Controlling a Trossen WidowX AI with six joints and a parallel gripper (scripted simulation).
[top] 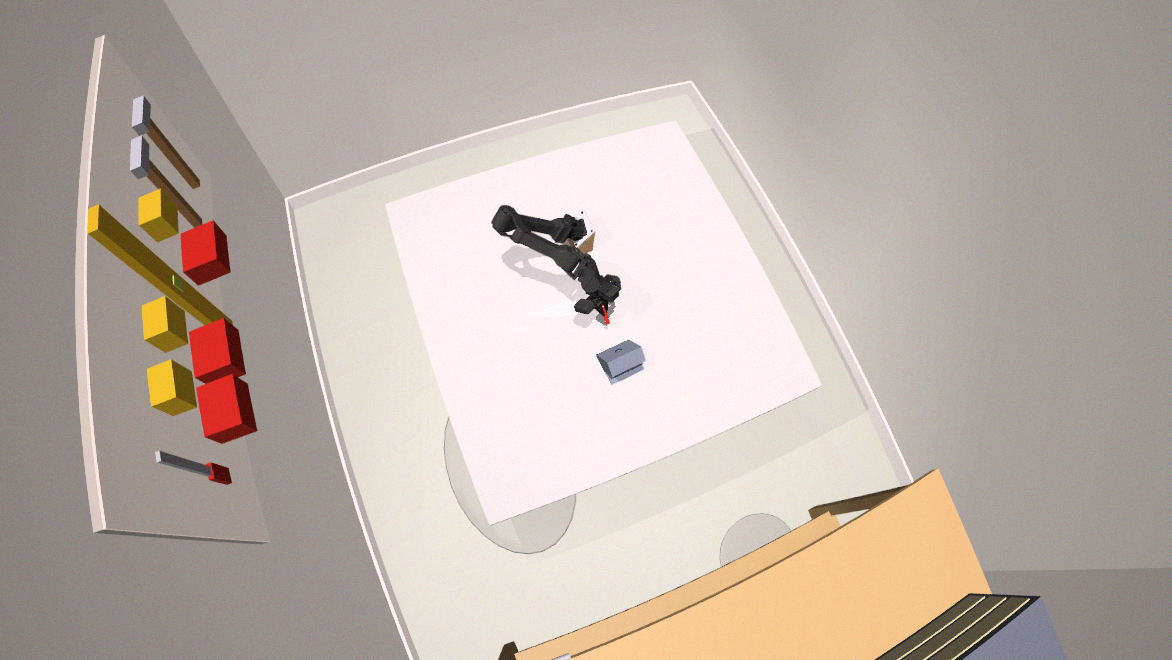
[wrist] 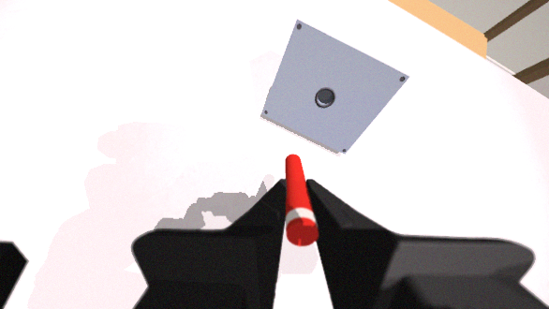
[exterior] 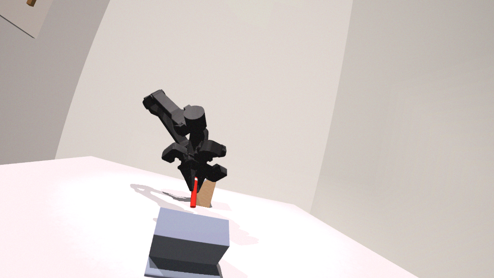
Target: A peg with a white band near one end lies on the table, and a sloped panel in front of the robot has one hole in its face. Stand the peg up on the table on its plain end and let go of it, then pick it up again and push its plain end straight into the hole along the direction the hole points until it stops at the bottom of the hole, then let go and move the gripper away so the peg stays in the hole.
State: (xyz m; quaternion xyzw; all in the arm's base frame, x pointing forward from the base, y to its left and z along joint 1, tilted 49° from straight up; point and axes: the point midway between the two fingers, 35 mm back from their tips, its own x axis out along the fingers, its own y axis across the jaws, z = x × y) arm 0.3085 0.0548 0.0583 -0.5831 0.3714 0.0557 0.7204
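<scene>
Now: gripper tip 140 mm short of the sloped panel, 20 mm to the right of it and 70 mm above it. The rest, counted from my gripper tip: peg: 10 mm behind, 10 mm above.
</scene>
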